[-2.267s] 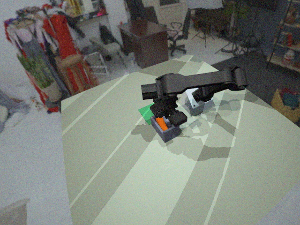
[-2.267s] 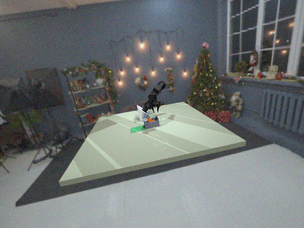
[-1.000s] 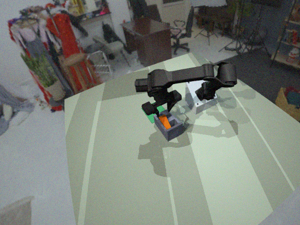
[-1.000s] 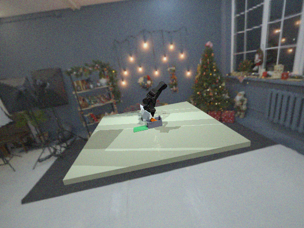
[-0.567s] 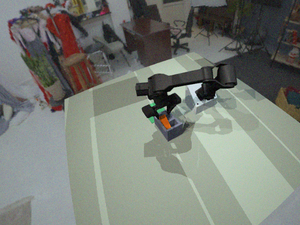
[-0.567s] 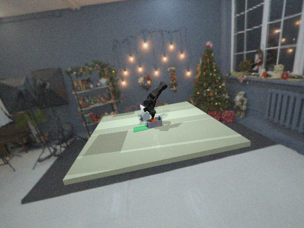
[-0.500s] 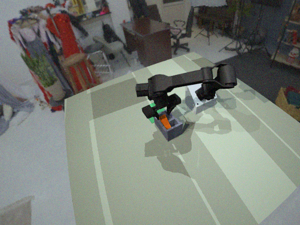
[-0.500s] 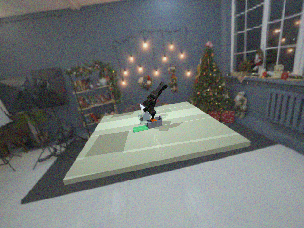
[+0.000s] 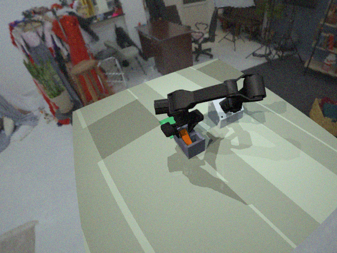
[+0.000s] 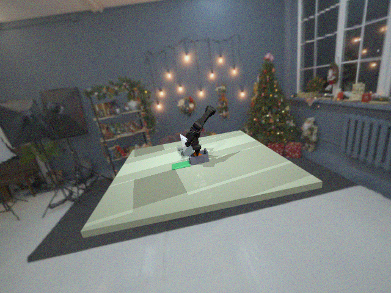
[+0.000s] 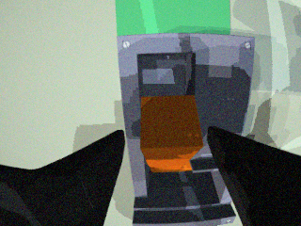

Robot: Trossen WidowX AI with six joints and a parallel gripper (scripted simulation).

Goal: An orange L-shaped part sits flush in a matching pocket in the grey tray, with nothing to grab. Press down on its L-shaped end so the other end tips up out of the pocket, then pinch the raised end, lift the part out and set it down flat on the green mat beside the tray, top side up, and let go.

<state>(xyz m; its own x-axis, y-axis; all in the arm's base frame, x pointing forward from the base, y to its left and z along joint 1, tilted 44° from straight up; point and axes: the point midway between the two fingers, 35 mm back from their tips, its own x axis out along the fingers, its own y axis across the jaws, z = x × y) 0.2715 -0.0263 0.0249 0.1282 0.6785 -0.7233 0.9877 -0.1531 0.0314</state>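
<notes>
The orange L-shaped part lies 40 mm to the left of my gripper tip, 30 mm below it and 10 mm behind it. Also, from my gripper tip: green mat (140 mm to the right, 80 mm below, 30 mm behind).
</notes>
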